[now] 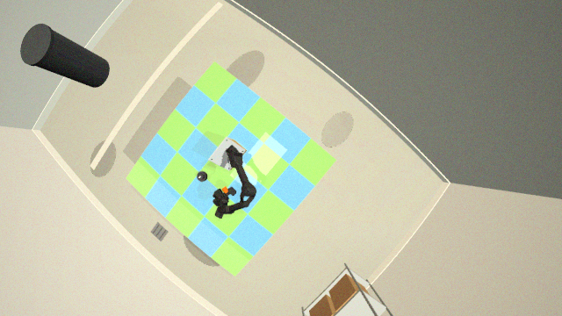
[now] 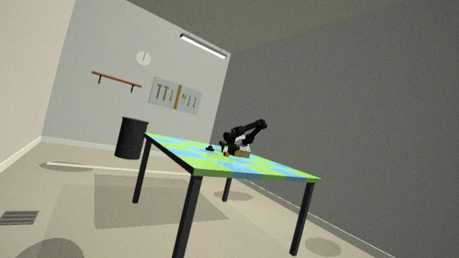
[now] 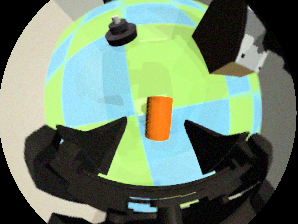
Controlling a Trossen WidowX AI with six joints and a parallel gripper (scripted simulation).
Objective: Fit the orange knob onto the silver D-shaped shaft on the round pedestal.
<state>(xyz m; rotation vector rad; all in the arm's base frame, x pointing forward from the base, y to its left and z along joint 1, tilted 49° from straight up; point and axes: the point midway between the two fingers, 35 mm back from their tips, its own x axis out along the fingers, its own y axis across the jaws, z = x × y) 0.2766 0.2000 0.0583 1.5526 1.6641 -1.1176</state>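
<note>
Right now the orange knob is 10 mm to the left of my gripper tip and 10 mm below it. The rest, counted from my gripper tip: dark pedestal: 220 mm to the right, 60 mm ahead.
</note>
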